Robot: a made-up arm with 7 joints.
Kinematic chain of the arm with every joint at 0, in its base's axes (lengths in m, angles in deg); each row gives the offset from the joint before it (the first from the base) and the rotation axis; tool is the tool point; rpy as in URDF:
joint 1: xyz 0 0 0 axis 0.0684 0.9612 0.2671
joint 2: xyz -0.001 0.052 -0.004 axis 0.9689 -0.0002 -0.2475
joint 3: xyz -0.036 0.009 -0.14 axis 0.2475 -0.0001 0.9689
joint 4: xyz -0.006 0 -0.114 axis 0.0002 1 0
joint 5: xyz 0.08 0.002 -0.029 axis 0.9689 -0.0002 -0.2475
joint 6: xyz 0.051 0 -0.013 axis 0.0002 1 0
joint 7: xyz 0.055 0 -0.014 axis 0.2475 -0.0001 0.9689
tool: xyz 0 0 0 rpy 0 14.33 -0.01
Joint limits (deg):
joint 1: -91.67..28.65
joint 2: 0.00..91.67
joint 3: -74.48..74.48
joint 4: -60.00..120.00
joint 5: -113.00..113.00
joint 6: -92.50..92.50
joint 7: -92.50..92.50
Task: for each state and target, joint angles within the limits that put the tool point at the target. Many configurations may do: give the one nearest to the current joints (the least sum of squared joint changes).
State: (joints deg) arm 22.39 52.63 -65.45 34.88 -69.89 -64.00 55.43
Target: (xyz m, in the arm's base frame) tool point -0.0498 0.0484 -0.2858
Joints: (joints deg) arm 16.31 30.63 -70.55 -3.87 -57.87 -68.72 55.43
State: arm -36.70 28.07 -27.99 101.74 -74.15 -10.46 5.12
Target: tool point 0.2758 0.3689 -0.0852
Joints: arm -74.03 50.61 -38.13 120.00 -82.74 -41.13 5.12
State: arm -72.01 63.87 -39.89 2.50 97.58 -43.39 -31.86
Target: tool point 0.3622 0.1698 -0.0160
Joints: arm -72.97 63.77 -39.47 12.84 99.88 -41.76 -31.86
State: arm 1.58 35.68 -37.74 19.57 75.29 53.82 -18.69
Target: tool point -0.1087 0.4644 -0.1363
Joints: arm 27.31 69.49 -31.77 72.51 66.27 26.61 -18.69
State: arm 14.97 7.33 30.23 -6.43 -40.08 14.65 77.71
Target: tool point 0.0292 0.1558 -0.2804
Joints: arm 20.16 0.00 24.29 -19.17 -40.96 13.43 77.71
